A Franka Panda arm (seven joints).
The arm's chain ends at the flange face. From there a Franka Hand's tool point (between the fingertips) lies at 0.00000 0.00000 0.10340 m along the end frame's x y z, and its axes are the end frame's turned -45 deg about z.
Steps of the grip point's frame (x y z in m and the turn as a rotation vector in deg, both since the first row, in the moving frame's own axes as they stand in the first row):
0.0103 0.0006 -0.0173 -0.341 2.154 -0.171
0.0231 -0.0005 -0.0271 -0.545 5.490 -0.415
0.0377 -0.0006 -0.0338 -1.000 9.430 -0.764
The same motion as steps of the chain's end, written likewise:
0.0045 -0.0045 -0.0172 1.282 1.764 -0.171
0.0083 -0.0104 -0.0266 3.497 4.267 -0.415
0.0131 -0.0163 -0.0324 5.961 7.375 -0.764

